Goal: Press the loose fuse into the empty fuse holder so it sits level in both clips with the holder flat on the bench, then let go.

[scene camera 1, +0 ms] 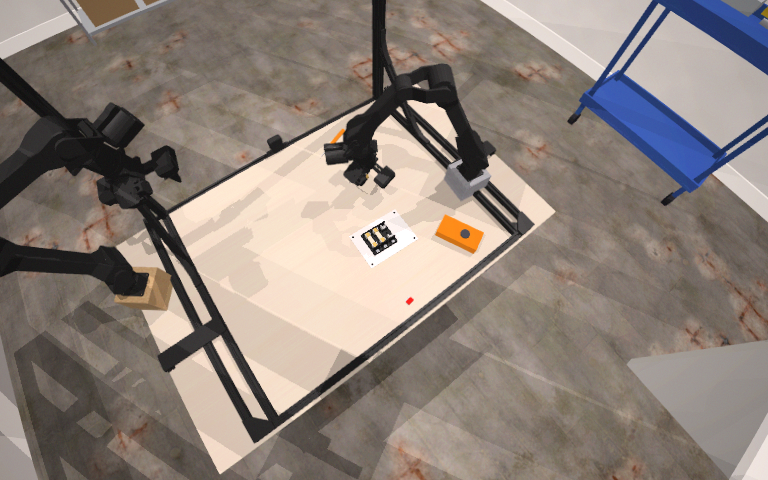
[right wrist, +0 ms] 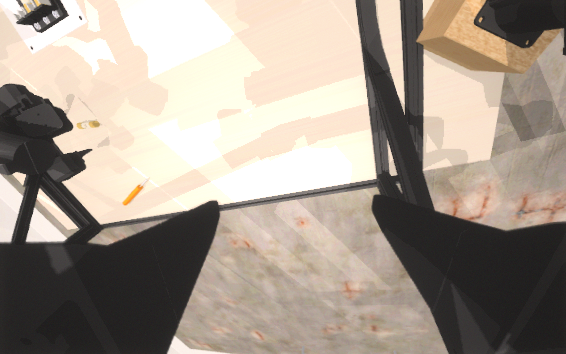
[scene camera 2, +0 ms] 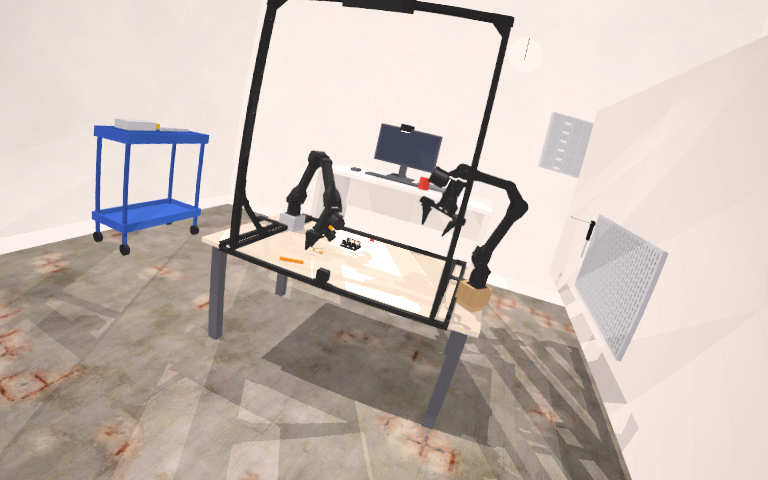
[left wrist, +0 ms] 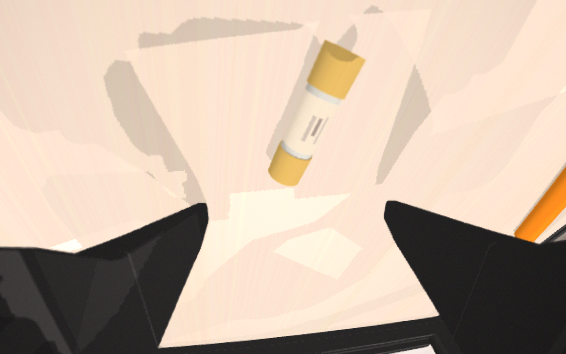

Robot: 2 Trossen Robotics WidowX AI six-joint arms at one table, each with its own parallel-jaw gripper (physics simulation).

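Places are measured from the left arm's base along level axes (x ahead, y left, z up), in metres.
Pixels of known places: left gripper, fingertip midpoint: (scene camera 1: 371, 170) (right wrist: 78, 132) (scene camera 2: 308, 248) (left wrist: 297, 210); right gripper, fingertip midpoint: (scene camera 1: 164, 188) (right wrist: 296, 204) (scene camera 2: 431, 230); left arm's base at its link origin: (scene camera 1: 469, 170) (scene camera 2: 293, 214); right arm's base at its link origin: (scene camera 1: 135, 284) (scene camera 2: 476, 285).
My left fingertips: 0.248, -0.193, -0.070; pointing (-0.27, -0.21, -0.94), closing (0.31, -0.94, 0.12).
Ahead of a thing's pixels: the offset from my left fingertips to its top centre, as dx, dy, dz.
The loose fuse @[+0.045, +0.012, +0.007] (left wrist: 316, 122) (right wrist: 88, 124) (scene camera 2: 318, 250), cream with gold end caps, lies on the bench, slanted in the left wrist view. My left gripper (left wrist: 297, 210) (scene camera 1: 370, 176) is open and empty above the bench; the fuse lies beyond its fingertips, within the gap's width. The black fuse holder (scene camera 1: 379, 237) (scene camera 2: 350, 243) sits on a white plate (scene camera 1: 405, 229) (right wrist: 75, 25) with corner screws. Two bays hold cream fuses; the bay at the right in scene camera 1 looks empty. My right gripper (right wrist: 296, 204) (scene camera 2: 434, 227) is open and empty, high over the bench's edge.
An orange-handled screwdriver @[+0.061, -0.172, +0.006] (scene camera 1: 338, 136) (scene camera 2: 291, 260) (right wrist: 134, 194) lies near the frame's rail. An orange block @[-0.118, +0.340, +0.027] (scene camera 1: 451, 229) with a dark knob lies beside the plate. A small red piece @[+0.122, +0.435, +0.002] (scene camera 1: 409, 301) is near the opposite rail. Black frame posts rise around the bench.
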